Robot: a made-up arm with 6 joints. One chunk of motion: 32 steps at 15 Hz.
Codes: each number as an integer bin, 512 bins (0 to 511) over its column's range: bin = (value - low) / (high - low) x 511, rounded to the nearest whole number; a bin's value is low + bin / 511 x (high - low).
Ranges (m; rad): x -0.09..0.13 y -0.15..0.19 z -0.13..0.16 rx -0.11..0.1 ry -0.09..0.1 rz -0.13..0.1
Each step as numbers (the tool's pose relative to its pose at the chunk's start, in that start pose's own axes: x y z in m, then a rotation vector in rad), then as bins.
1 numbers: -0.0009 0.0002 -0.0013 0.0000 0.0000 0.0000
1 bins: 207 226 227 268 242 289
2 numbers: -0.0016 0.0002 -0.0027 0.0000 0.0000 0.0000
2 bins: 205 226 224 268 242 289
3 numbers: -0.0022 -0.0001 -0.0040 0.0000 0.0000 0.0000
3 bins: 204 225 222 268 242 289
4 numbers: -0.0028 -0.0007 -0.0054 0.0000 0.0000 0.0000
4 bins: 203 224 220 268 242 289
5 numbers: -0.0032 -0.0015 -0.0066 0.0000 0.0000 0.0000
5 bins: 202 223 217 268 242 289
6 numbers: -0.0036 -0.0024 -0.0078 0.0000 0.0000 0.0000
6 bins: 201 222 215 268 242 289
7 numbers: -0.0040 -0.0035 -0.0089 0.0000 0.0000 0.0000
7 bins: 200 220 213 268 242 289
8 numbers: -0.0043 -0.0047 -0.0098 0.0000 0.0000 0.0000
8 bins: 199 218 212 268 242 289
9 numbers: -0.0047 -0.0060 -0.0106 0.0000 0.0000 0.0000
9 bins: 198 216 210 268 242 289
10 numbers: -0.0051 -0.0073 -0.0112 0.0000 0.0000 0.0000
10 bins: 197 214 209 268 242 289
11 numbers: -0.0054 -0.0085 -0.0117 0.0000 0.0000 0.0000
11 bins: 197 213 208 268 242 289
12 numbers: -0.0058 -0.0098 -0.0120 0.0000 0.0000 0.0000
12 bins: 196 211 208 268 242 289
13 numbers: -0.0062 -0.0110 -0.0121 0.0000 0.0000 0.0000
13 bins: 195 209 208 268 242 289
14 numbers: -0.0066 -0.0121 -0.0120 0.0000 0.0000 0.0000
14 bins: 194 207 208 268 242 289
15 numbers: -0.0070 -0.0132 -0.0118 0.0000 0.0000 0.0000
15 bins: 193 206 208 268 242 289
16 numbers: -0.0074 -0.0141 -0.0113 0.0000 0.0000 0.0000
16 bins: 192 204 209 268 242 289
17 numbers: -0.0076 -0.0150 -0.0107 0.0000 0.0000 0.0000
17 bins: 191 203 210 268 242 289
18 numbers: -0.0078 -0.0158 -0.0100 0.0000 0.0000 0.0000
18 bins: 191 202 211 268 242 289
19 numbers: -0.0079 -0.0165 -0.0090 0.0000 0.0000 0.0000
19 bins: 191 201 213 268 242 289
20 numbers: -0.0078 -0.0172 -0.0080 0.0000 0.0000 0.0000
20 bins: 191 200 215 268 242 289
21 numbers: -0.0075 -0.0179 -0.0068 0.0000 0.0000 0.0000
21 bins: 192 199 217 268 242 289
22 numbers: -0.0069 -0.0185 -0.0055 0.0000 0.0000 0.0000
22 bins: 193 198 219 268 242 289
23 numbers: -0.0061 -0.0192 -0.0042 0.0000 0.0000 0.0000
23 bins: 195 197 222 268 242 289
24 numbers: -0.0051 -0.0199 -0.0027 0.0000 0.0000 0.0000
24 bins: 197 196 224 268 242 289
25 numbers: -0.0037 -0.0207 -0.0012 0.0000 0.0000 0.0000
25 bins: 200 194 227 268 242 289
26 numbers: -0.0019 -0.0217 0.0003 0.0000 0.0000 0.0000
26 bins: 205 193 230 268 242 289
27 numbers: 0.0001 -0.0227 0.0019 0.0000 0.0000 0.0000
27 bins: 209 191 232 268 242 289
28 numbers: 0.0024 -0.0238 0.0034 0.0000 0.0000 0.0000
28 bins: 215 190 235 268 242 289
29 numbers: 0.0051 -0.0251 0.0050 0.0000 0.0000 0.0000
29 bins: 221 188 238 268 242 289
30 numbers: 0.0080 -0.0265 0.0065 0.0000 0.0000 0.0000
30 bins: 228 186 241 268 242 289
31 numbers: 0.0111 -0.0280 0.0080 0.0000 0.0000 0.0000
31 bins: 235 183 243 268 242 289
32 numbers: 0.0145 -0.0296 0.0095 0.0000 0.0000 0.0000
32 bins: 243 181 246 268 242 289
